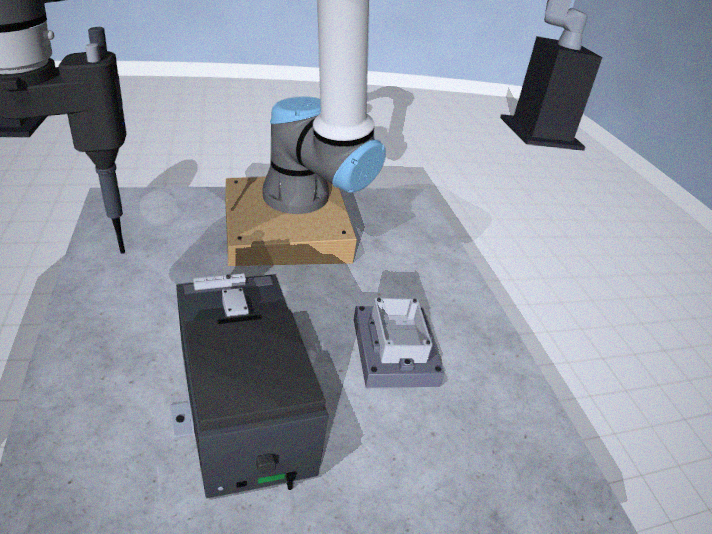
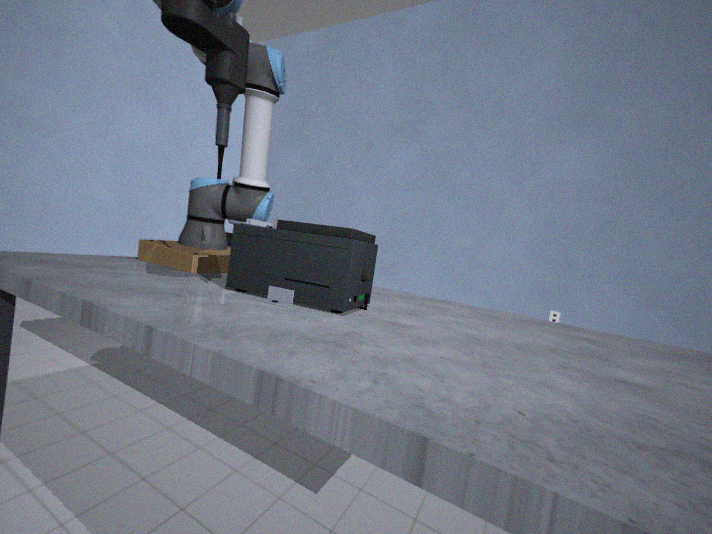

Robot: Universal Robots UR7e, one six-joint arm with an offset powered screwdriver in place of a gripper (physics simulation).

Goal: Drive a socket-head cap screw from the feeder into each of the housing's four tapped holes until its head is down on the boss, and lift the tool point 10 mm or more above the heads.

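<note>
My screwdriver (image 1: 121,251) (image 2: 219,177) points down, its tip high over the left back of the table, behind and left of the feeder and far from the housing. The slim black bit shows, but whether a screw sits on its tip is too small to tell. The dark feeder (image 1: 253,367) (image 2: 293,264) stands on the table, with a light rail (image 1: 219,281) and a light block (image 1: 235,302) at its back end. The open-topped white housing (image 1: 404,351) sits in the grey fixture (image 1: 402,379) right of the feeder. Small dark spots mark its four corners; screw heads and holes cannot be told apart.
The arm's base stands on a wooden block (image 1: 287,251) (image 2: 166,255) behind the feeder and housing. The arm's white link (image 1: 343,63) (image 2: 256,137) rises above it. A small light bracket (image 1: 180,426) (image 2: 280,295) lies at the feeder's left side. A black pedestal (image 1: 554,94) stands beyond the table.
</note>
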